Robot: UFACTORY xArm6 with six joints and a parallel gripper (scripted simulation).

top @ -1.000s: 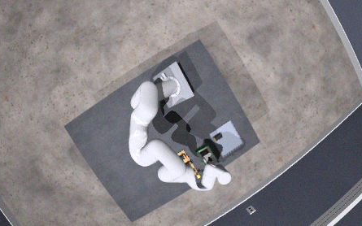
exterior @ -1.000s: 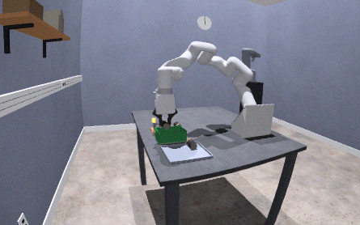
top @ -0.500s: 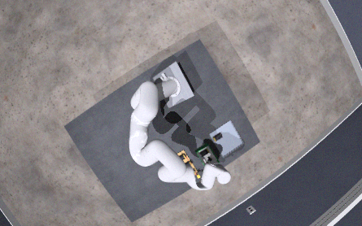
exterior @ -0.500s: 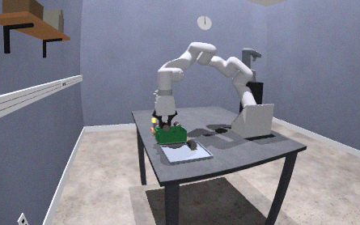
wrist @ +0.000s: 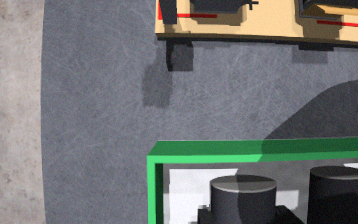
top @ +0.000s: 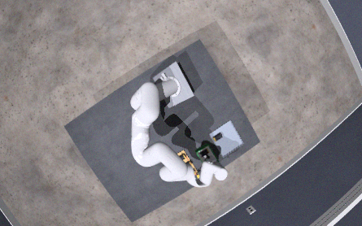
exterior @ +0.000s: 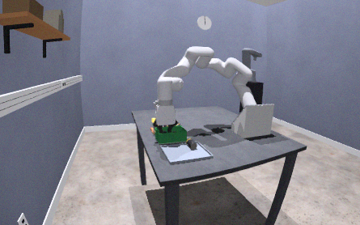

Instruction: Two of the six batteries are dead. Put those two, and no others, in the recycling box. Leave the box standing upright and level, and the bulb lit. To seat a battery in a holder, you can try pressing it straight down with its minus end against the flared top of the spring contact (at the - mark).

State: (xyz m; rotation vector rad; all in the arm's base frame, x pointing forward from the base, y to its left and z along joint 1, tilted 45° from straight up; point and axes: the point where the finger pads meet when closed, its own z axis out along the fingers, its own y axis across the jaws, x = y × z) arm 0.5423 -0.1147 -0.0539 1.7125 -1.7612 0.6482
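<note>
Now: hand 30 mm past the green recycling box and 30 mm above it. Also, from my hand: grey tray (180 mm to the left, 50 mm behind, 40 mm below).
</note>
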